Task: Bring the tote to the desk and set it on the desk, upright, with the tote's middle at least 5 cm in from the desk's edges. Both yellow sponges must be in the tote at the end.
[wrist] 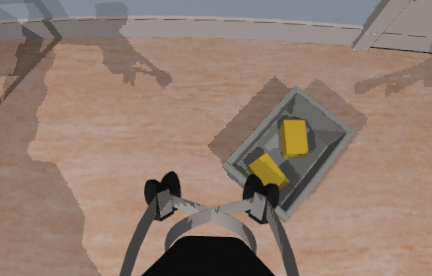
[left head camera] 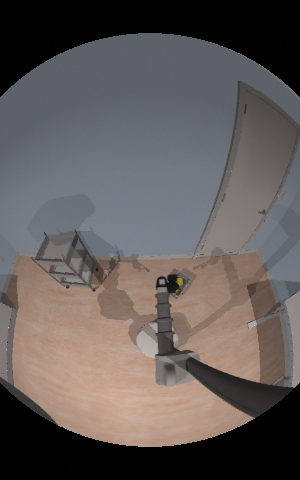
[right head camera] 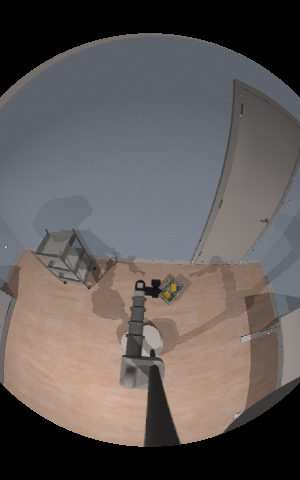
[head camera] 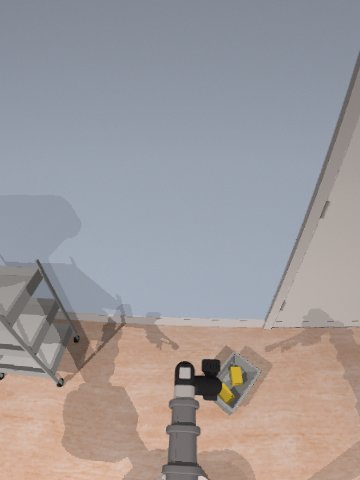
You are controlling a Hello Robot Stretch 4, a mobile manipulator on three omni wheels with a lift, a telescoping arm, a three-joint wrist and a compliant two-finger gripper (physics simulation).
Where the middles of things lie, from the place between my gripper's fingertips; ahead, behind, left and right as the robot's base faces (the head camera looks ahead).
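There is the grey tote (head camera: 250, 373), and counted from my hand it sits 15 cm ahead, 20 cm to the right and 42 cm below.
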